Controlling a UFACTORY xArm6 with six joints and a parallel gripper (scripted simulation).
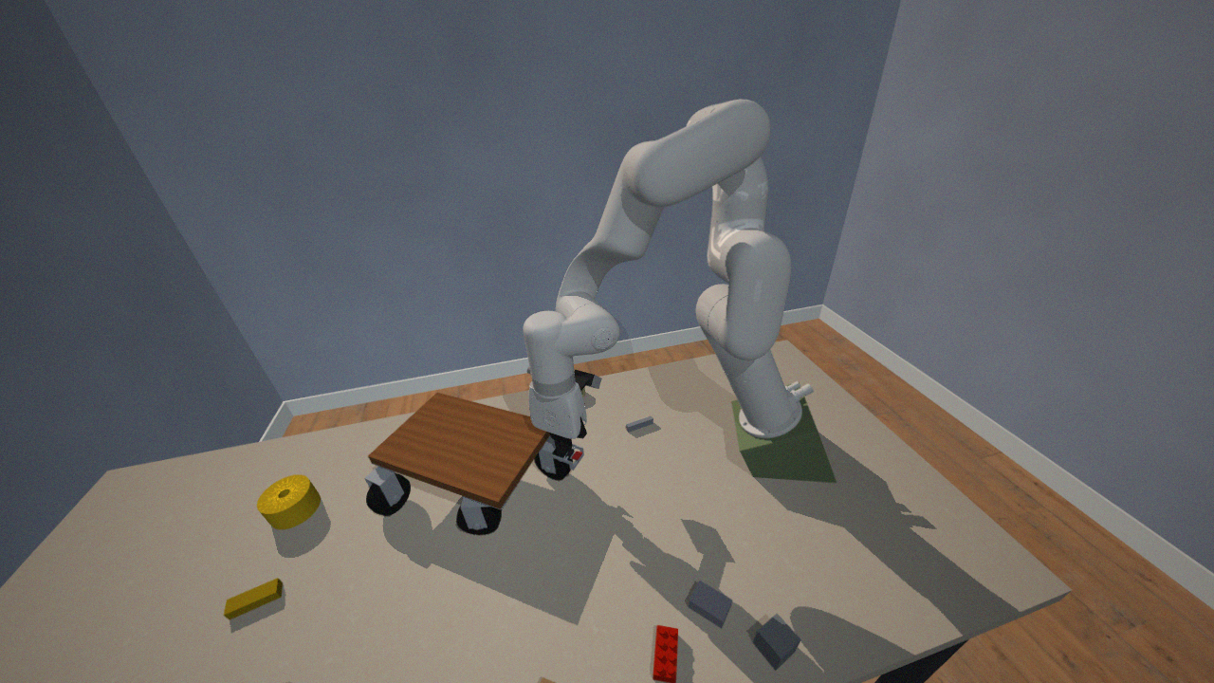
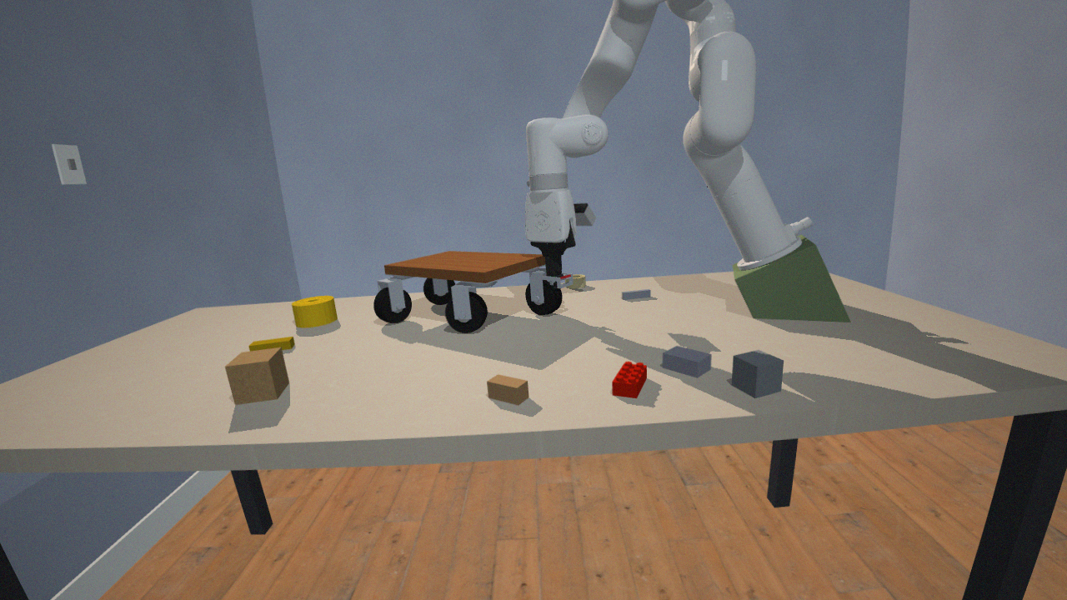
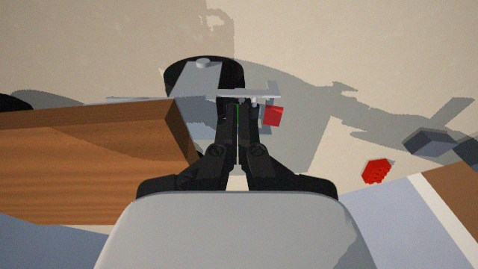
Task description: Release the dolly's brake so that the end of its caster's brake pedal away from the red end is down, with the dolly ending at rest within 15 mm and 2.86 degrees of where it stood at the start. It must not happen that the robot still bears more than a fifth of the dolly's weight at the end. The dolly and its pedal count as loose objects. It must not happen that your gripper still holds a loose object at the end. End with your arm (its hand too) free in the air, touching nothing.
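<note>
My hand is 10 mm past the brake pedal, 10 mm to the right of it and 30 mm above it. The rest, counted from my hand: grey bar (190 mm behind, 110 mm to the right, 100 mm below); then red brick (100 mm behind, 350 mm to the left, 90 mm below); then yellow cylinder (570 mm ahead, 50 mm to the right, 80 mm below).
</note>
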